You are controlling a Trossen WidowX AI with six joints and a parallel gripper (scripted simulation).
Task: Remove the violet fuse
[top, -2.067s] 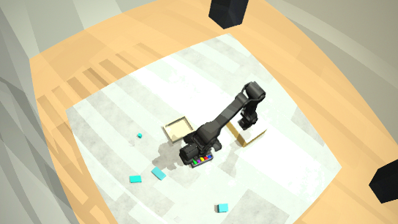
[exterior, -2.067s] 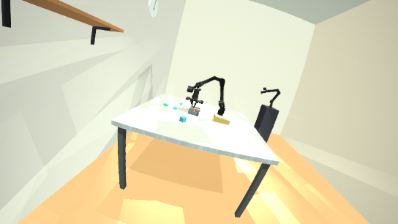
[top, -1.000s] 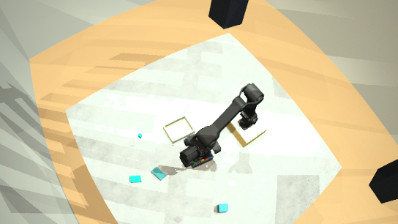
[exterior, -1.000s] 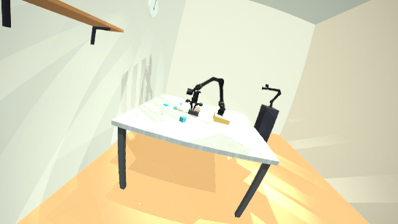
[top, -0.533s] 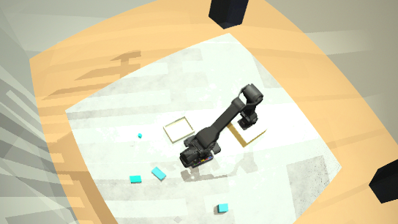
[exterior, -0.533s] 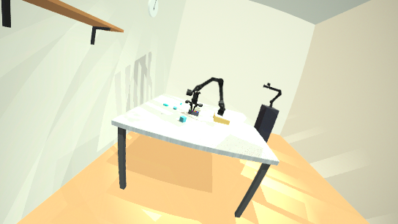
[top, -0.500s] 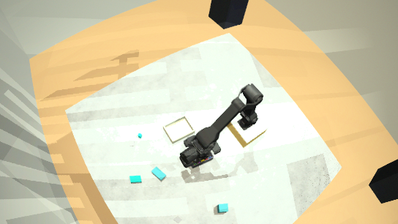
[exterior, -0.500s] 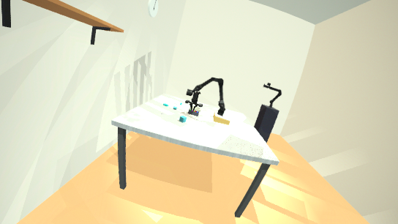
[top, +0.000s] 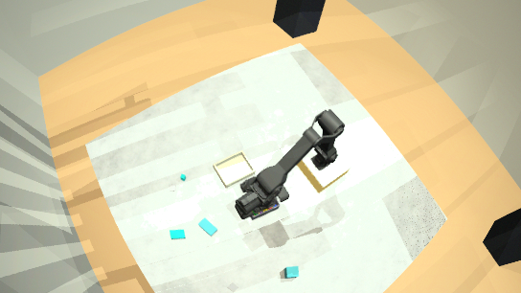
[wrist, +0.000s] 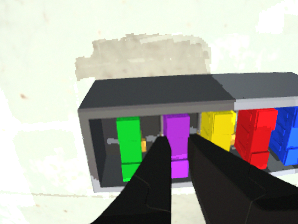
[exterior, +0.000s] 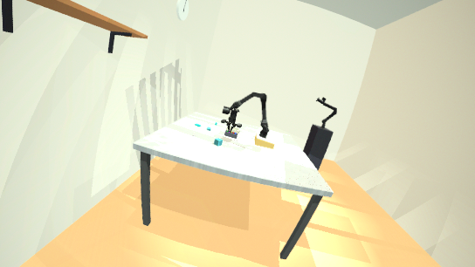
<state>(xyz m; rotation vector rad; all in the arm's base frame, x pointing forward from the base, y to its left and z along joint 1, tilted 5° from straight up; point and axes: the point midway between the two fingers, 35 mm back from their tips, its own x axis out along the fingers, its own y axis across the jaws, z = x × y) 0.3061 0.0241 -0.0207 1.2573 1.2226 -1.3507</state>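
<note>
My gripper tip is now 1 cm above the violet fuse. Also, from my gripper tip: cream tray 20 cm to the right, 3 cm below, 2 cm behind.
</note>
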